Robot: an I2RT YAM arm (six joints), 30 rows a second.
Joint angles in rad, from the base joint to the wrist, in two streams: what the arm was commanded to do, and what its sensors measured. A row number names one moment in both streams.
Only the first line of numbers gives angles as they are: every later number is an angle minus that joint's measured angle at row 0.
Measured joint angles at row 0:
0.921 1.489 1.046 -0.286 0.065 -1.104
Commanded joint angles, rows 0 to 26:
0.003 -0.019 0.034 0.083 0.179 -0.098
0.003 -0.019 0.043 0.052 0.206 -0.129
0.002 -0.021 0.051 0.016 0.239 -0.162
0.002 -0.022 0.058 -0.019 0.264 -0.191
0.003 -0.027 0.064 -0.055 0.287 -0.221
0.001 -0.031 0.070 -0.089 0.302 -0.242
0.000 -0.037 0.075 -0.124 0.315 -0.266
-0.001 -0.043 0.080 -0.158 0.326 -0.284
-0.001 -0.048 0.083 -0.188 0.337 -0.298
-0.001 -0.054 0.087 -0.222 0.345 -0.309
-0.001 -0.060 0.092 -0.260 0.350 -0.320
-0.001 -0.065 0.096 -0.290 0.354 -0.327
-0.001 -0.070 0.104 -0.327 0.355 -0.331
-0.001 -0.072 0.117 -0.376 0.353 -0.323
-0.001 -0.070 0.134 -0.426 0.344 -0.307
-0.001 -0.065 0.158 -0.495 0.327 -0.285
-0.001 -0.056 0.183 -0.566 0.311 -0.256
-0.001 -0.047 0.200 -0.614 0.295 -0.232
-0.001 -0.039 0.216 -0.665 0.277 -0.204
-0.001 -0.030 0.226 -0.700 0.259 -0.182
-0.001 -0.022 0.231 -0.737 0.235 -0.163
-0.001 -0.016 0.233 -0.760 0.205 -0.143
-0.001 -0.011 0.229 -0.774 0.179 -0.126
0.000 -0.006 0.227 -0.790 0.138 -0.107
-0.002 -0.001 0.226 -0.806 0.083 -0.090
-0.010 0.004 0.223 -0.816 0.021 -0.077
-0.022 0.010 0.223 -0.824 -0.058 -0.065
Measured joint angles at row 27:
-0.003 -0.009 0.219 -0.669 0.129 -0.142
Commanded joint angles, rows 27 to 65:
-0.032 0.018 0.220 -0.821 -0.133 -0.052
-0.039 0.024 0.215 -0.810 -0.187 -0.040
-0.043 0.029 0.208 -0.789 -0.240 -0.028
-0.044 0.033 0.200 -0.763 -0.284 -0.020
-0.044 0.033 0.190 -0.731 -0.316 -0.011
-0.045 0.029 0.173 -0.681 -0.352 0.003
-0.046 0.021 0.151 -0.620 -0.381 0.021
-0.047 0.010 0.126 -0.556 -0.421 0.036
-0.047 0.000 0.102 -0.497 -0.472 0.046
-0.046 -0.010 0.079 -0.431 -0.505 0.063
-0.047 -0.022 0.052 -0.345 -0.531 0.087
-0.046 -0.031 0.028 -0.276 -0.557 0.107
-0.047 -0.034 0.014 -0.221 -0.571 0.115
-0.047 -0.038 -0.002 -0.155 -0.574 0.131
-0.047 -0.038 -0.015 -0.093 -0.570 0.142
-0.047 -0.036 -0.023 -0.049 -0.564 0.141
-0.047 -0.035 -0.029 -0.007 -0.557 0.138
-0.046 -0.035 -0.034 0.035 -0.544 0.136
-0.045 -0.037 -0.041 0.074 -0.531 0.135
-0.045 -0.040 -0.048 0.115 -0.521 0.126
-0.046 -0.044 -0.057 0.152 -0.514 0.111
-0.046 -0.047 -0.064 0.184 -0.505 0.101
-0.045 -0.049 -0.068 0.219 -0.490 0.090
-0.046 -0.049 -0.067 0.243 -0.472 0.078
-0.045 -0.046 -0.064 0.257 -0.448 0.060
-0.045 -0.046 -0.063 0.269 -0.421 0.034
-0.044 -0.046 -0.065 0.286 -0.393 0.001
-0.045 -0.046 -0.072 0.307 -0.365 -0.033
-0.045 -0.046 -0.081 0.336 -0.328 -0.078
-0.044 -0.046 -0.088 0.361 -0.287 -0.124
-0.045 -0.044 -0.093 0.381 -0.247 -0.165
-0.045 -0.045 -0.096 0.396 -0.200 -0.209
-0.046 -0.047 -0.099 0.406 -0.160 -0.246
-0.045 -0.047 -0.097 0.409 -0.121 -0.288
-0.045 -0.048 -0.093 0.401 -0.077 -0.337
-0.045 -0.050 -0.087 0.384 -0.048 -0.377
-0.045 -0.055 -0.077 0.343 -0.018 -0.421
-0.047 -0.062 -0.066 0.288 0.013 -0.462
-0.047 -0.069 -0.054 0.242 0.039 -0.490
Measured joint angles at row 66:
-0.042 -0.059 -0.093 0.289 -0.149 -0.324
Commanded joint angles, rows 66 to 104:
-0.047 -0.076 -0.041 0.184 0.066 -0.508
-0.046 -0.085 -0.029 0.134 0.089 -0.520
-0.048 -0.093 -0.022 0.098 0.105 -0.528
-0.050 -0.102 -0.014 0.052 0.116 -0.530
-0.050 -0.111 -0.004 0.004 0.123 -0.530
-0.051 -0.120 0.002 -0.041 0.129 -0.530
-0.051 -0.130 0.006 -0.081 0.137 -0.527
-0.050 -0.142 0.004 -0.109 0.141 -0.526
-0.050 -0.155 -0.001 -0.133 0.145 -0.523
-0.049 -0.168 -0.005 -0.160 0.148 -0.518
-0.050 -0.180 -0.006 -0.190 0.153 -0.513
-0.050 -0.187 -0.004 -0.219 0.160 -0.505
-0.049 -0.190 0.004 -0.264 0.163 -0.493
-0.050 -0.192 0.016 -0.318 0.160 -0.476
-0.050 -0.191 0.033 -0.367 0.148 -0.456
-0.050 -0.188 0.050 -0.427 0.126 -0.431
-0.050 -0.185 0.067 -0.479 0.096 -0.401
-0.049 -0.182 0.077 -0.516 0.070 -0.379
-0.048 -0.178 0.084 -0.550 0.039 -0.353
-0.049 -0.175 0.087 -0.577 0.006 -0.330
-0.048 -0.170 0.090 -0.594 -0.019 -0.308
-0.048 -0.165 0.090 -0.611 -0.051 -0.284
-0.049 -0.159 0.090 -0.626 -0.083 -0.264
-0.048 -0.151 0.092 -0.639 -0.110 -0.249
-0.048 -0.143 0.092 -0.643 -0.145 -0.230
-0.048 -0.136 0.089 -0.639 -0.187 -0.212
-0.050 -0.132 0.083 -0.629 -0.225 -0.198
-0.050 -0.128 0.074 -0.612 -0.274 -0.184
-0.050 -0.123 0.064 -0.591 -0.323 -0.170
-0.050 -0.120 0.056 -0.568 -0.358 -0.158
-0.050 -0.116 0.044 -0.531 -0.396 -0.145
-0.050 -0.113 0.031 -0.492 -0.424 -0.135
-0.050 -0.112 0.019 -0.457 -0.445 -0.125
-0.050 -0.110 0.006 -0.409 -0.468 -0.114
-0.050 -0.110 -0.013 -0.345 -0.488 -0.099
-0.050 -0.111 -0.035 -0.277 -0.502 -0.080
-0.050 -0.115 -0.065 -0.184 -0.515 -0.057
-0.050 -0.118 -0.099 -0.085 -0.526 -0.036
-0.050 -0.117 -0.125 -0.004 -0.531 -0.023
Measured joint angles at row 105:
-0.049 -0.127 -0.067 -0.260 -0.425 -0.107
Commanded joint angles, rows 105 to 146:
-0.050 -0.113 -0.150 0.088 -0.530 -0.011
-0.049 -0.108 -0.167 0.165 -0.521 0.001
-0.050 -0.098 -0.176 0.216 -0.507 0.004
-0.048 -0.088 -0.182 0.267 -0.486 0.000
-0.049 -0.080 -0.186 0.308 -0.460 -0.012
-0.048 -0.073 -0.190 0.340 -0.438 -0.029
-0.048 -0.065 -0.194 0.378 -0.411 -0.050
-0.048 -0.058 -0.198 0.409 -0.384 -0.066
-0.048 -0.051 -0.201 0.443 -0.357 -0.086
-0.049 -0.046 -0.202 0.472 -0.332 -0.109
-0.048 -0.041 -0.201 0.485 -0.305 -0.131
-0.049 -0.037 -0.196 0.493 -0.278 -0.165
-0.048 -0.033 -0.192 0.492 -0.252 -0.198
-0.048 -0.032 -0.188 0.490 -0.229 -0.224
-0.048 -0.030 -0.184 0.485 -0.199 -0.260
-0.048 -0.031 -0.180 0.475 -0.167 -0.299
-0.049 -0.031 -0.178 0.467 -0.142 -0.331
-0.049 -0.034 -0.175 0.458 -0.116 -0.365
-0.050 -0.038 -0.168 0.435 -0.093 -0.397
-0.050 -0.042 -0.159 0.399 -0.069 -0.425
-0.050 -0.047 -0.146 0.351 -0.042 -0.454
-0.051 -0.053 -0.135 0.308 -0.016 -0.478
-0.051 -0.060 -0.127 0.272 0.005 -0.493
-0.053 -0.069 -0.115 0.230 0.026 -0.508
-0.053 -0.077 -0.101 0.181 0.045 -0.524
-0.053 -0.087 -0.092 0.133 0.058 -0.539
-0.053 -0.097 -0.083 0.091 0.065 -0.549
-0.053 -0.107 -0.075 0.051 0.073 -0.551
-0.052 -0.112 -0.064 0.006 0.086 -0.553
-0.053 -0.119 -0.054 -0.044 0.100 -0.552
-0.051 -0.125 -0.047 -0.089 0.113 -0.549
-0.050 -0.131 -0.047 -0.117 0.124 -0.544
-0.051 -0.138 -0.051 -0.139 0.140 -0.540
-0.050 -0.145 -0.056 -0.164 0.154 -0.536
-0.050 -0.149 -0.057 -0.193 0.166 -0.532
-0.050 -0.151 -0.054 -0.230 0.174 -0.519
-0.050 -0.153 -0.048 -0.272 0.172 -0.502
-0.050 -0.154 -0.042 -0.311 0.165 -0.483
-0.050 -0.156 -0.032 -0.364 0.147 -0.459
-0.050 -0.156 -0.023 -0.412 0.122 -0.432
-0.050 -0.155 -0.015 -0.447 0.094 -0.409
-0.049 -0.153 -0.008 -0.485 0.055 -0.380
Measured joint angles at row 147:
-0.054 -0.142 -0.041 -0.265 0.124 -0.459
